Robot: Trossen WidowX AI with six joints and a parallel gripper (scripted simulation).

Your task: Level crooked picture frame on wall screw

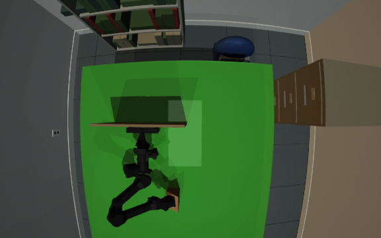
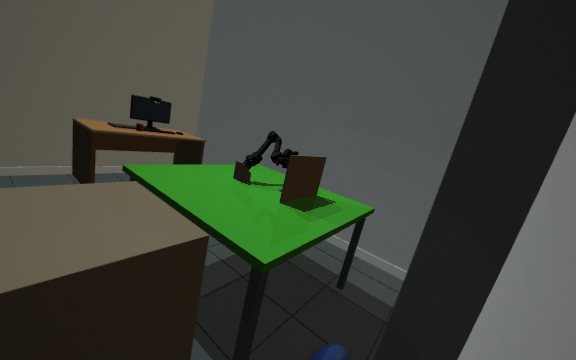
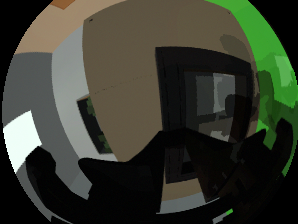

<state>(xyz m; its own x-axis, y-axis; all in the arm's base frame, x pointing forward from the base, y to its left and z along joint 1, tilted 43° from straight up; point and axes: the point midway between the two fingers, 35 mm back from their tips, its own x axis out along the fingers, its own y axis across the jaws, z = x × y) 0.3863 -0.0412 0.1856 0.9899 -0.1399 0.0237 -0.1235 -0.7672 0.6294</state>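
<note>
My gripper tip is now 50 mm above the picture frame, 10 mm to the right of it and 10 mm short of it. Round my gripper tip: brown wall board 60 mm below, 30 mm ahead, 10 mm to the left.
</note>
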